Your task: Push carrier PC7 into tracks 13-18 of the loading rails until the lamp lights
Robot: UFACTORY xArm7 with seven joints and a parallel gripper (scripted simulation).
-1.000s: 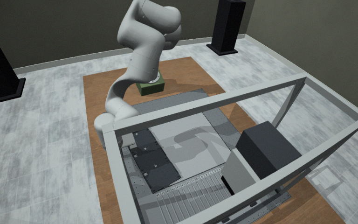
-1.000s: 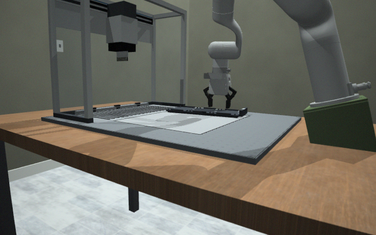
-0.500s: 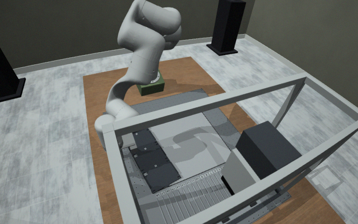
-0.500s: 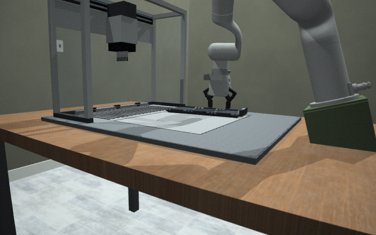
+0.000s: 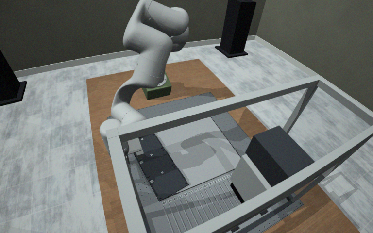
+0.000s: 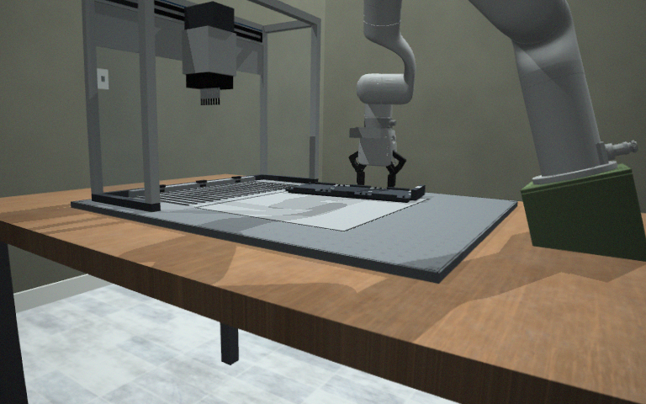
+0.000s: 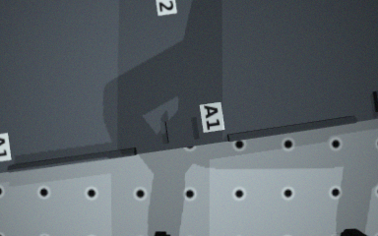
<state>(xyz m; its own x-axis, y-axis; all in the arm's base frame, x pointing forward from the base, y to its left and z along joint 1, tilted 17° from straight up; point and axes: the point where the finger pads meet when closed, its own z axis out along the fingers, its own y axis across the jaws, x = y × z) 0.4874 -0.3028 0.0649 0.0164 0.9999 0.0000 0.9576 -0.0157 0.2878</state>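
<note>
My gripper is now 130 mm to the right of the carrier PC7.
</note>
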